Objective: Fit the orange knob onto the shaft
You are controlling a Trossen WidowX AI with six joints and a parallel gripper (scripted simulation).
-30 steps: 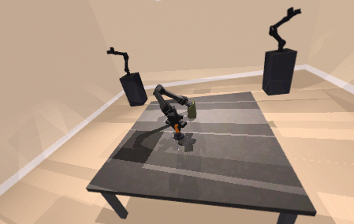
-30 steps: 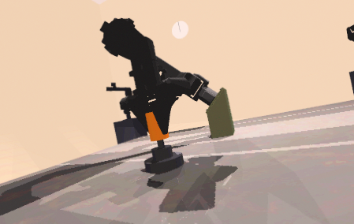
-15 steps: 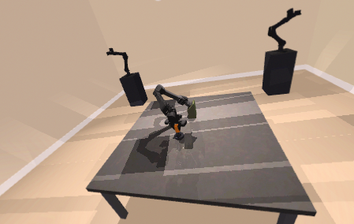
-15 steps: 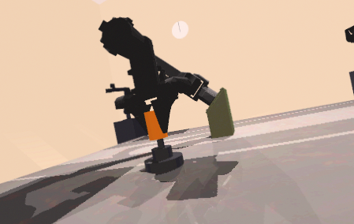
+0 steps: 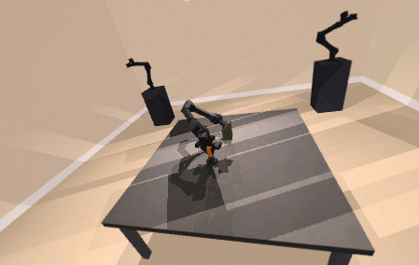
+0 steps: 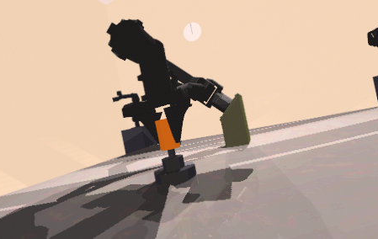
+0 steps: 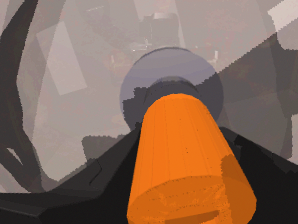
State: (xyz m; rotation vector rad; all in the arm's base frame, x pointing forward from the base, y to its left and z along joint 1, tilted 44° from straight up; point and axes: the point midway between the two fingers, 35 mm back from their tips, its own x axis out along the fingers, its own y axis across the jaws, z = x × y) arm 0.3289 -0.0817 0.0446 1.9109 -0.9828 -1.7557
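Now: the orange knob 20 mm above my gripper tip. The rest, counted from my gripper tip: pedestal (40 mm below).
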